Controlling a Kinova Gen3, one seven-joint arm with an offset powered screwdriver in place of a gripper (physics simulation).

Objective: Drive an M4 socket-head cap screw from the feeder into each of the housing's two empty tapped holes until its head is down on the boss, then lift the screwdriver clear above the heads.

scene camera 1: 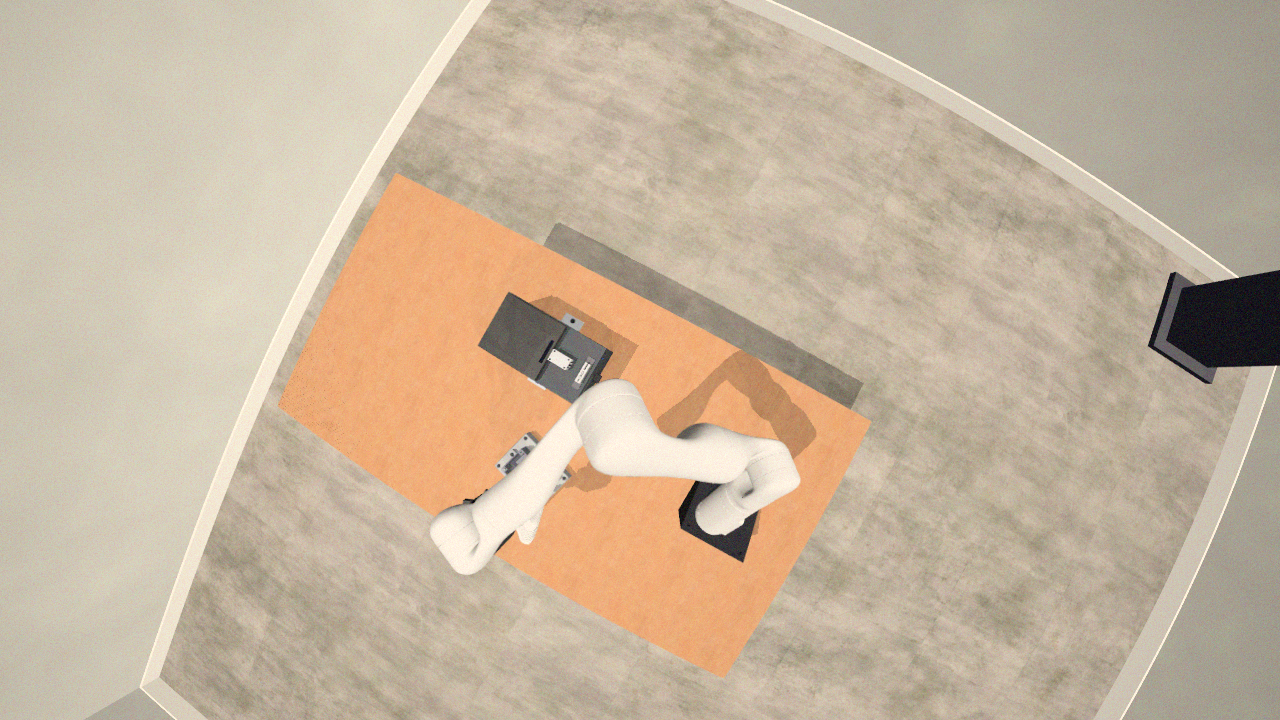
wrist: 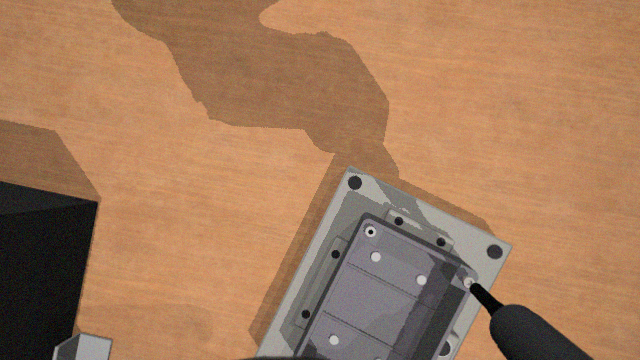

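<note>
The grey open housing lies on a light fixture plate in the wrist view; its bottom part is cut off. Its upper-left boss shows a pale ring with a dark open hole. Its right corner boss shows a pale round top with a faint mark, like a screw head, partly covered by the bit. My screwdriver has its black bit tip at that boss's lower-right edge; whether it touches is unclear. No screw shows on the tip. In the scene view the arm hides most of the housing. The dark feeder stands on the table.
The orange table carries the black arm base at the right. A black block stands at the left of the wrist view, with a grey metal piece at its foot. The white arm stretches over the fixture.
</note>
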